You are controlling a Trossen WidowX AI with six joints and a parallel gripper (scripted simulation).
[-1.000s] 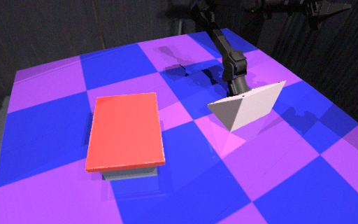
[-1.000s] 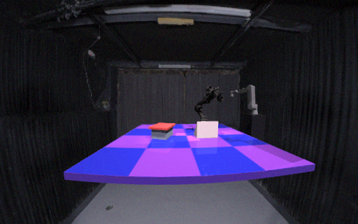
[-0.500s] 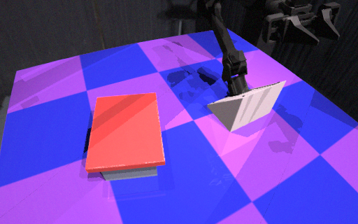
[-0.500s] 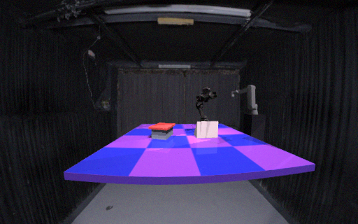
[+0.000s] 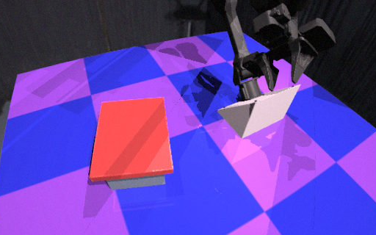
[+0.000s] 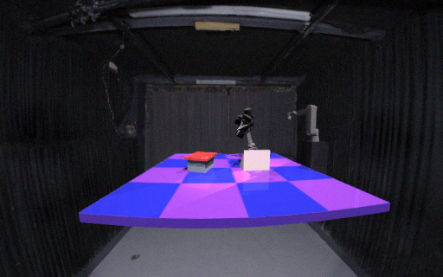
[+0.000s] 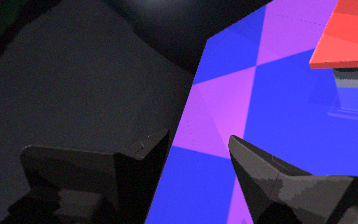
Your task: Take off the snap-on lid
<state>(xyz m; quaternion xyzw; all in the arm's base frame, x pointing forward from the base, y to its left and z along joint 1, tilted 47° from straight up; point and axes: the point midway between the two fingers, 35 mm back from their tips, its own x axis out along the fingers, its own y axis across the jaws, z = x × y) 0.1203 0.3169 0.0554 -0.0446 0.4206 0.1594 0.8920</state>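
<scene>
Right now my gripper tip is 27 cm short of the red lid, 19 cm above it and 16 cm to the left of it. From my gripper tip the other things lie so: storage box (27 cm ahead, 24 cm below, 16 cm to the right).
</scene>
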